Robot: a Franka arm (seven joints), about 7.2 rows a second.
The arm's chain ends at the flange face. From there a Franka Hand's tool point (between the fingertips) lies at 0.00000 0.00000 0.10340 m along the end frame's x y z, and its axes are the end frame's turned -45 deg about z.
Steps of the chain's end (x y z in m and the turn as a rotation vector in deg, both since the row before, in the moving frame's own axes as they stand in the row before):
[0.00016, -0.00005, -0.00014, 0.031, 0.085, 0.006]
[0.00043, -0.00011, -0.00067, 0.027, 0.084, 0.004]
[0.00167, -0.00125, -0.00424, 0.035, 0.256, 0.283]
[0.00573, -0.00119, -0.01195, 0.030, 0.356, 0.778]
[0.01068, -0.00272, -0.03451, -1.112, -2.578, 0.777]
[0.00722, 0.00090, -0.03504, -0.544, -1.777, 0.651]
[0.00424, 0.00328, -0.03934, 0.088, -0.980, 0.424]
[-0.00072, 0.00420, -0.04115, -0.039, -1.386, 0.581]
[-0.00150, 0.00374, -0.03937, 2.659, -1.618, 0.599]
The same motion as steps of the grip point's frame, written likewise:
[0.00030, 0.00015, -0.00014, -0.038, 0.082, 0.006]
[0.00052, 0.00030, -0.00067, -0.040, 0.078, 0.004]
[0.00244, 0.00058, -0.00424, -0.156, 0.206, 0.283]
[0.00538, 0.00363, -0.01195, -0.231, 0.273, 0.778]
[0.00478, 0.00373, -0.03463, 1.037, -2.609, 0.777]
[0.00152, 0.00415, -0.03509, 0.872, -1.641, 0.651]
[-0.00045, 0.00395, -0.03936, 0.755, -0.631, 0.424]
[-0.00529, 0.00073, -0.04118, 0.952, -1.008, 0.581]
[-0.00235, -0.00386, -0.03952, 3.024, 0.736, 0.599]

